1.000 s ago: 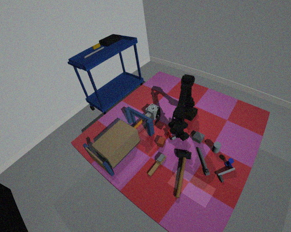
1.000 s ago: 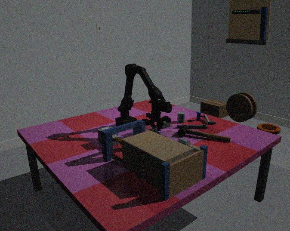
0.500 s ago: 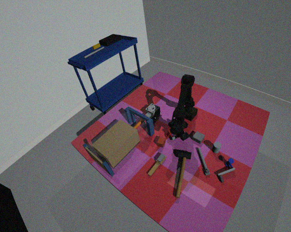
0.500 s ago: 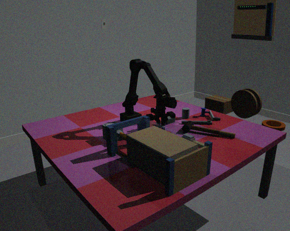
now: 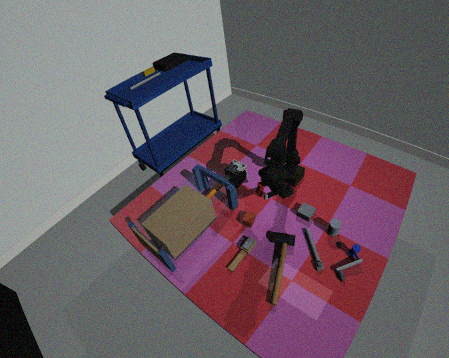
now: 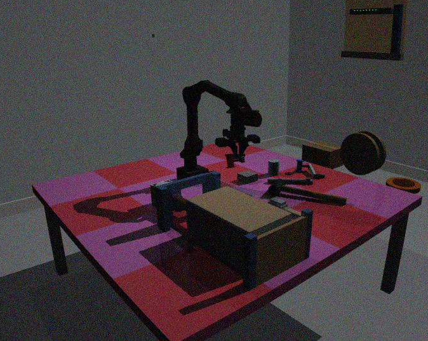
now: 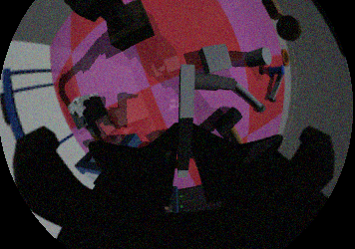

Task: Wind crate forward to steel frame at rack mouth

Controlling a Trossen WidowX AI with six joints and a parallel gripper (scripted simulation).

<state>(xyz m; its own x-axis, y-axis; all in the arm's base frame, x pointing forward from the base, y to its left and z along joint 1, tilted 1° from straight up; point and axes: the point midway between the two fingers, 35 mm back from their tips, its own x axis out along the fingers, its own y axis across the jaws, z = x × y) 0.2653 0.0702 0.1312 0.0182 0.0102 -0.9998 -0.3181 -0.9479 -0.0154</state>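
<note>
My gripper tip is 1 cm short of the red-knobbed winch handle, 1 cm to the left of it and 1 cm below it. Also, from my gripper tip: wood-handled brush (27 cm ahead, 2 cm to the left, 13 cm below); red knob (3 cm ahead, 5 cm to the right, 2 cm above); grey block (9 cm behind, 13 cm to the left, 13 cm below).
</note>
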